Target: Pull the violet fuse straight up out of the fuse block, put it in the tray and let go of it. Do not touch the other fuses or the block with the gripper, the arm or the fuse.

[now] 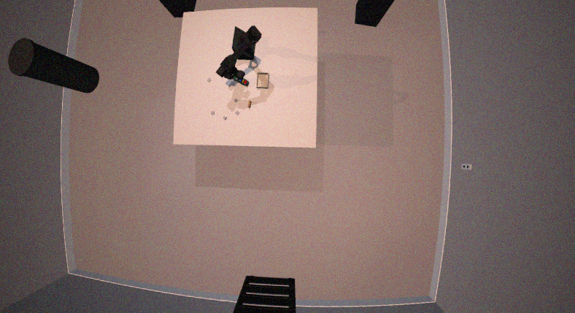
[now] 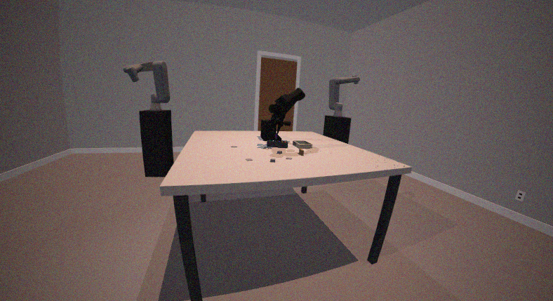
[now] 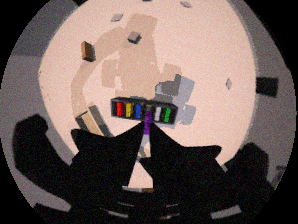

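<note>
My gripper tip is now 10 mm past the tan tray, 200 mm to the right of it and 80 mm above it. The rest, counted from my gripper tip: violet fuse: 10 mm below.
</note>
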